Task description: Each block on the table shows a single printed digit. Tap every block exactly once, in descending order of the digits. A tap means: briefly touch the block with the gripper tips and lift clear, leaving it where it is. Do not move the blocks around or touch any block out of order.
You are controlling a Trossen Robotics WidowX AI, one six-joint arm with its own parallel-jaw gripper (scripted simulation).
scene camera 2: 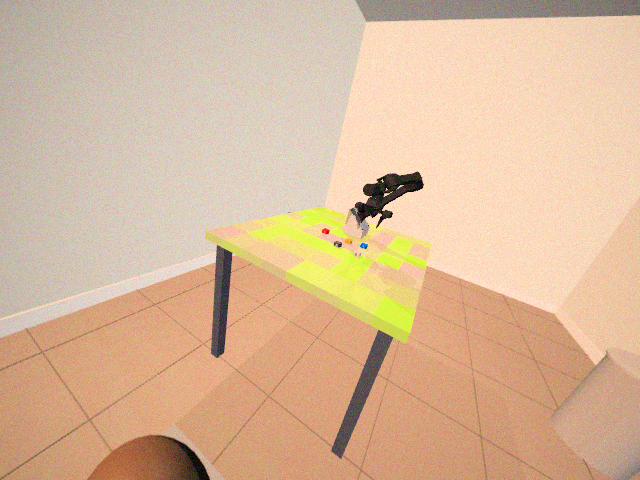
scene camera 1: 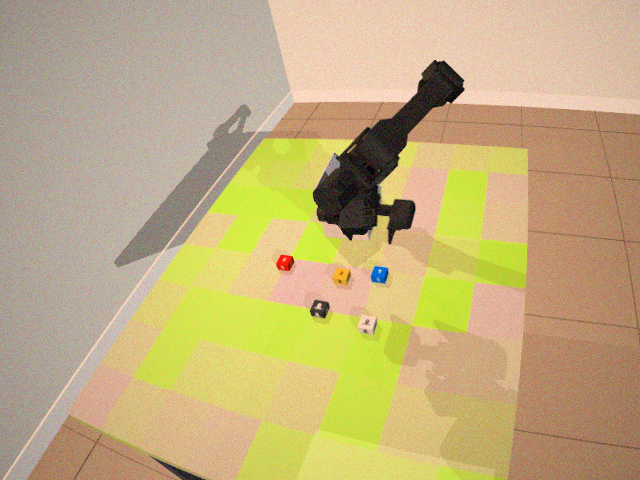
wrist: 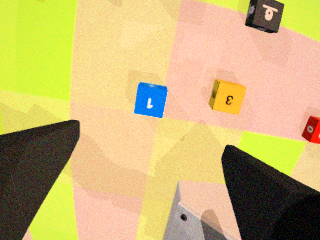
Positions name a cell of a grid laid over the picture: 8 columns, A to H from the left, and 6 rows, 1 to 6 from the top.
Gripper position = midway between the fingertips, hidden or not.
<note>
The gripper (scene camera 1: E4) is open and holds nothing. Also in view: a blue block (wrist: D3).
The gripper also shows in the wrist view (wrist: D4).
</note>
